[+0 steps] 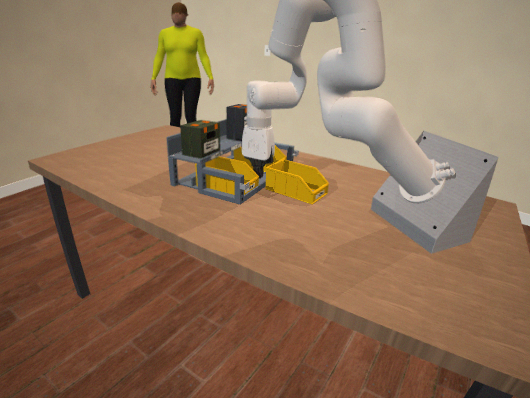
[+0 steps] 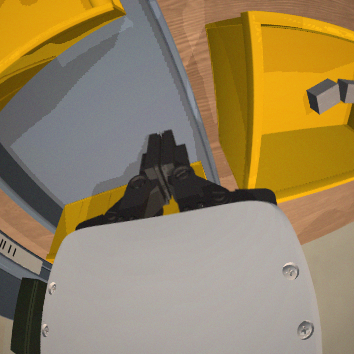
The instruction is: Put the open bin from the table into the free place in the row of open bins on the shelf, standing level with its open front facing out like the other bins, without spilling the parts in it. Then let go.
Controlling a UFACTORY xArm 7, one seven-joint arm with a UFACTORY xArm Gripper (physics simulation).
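Pixels of known places: gripper, between the fingertips: (image 1: 258,177) (image 2: 165,147); arm's base, origin of its link: (image 1: 422,182).
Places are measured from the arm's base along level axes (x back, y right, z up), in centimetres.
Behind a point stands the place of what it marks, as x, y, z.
The open yellow bin (image 1: 295,181) {-33.0, -10.7, -6.7} (image 2: 280,105) {-38.0, -8.1, -12.0} stands upright on the table beside the shelf, its low front facing away from the shelf. Grey block parts (image 2: 324,96) {-34.3, -6.5, -10.5} lie in it. The grey shelf (image 1: 240,191) {-41.5, -24.9, -8.2} (image 2: 90,115) {-53.8, -7.0, -11.7} holds one yellow bin (image 1: 219,184) (image 2: 45,25) at the near side and another yellow bin (image 1: 278,154) (image 2: 85,210) at the far side, partly hidden by the gripper. The free place lies between them. My gripper (image 1: 259,174) {-48.3, -10.1, -10.1} (image 2: 165,147) {-48.3, -10.1, -10.1} is shut and empty, pointing down over the free place near the shelf's front edge, behind the table bin's tall back wall.
A dark green box (image 1: 192,141) {-60.3, -26.8, 3.0} (image 2: 25,315) {-64.2, -17.6, 2.4} stands on the shelf's upper level, with a black box (image 1: 235,122) {-65.6, -3.6, 4.6} farther back. The arm's grey mount (image 1: 450,200) {8.6, -5.2, -0.7} is at the right of the table (image 1: 165,215) {-51.1, -43.9, -12.3}. A person (image 1: 183,55) in a yellow top stands behind the table.
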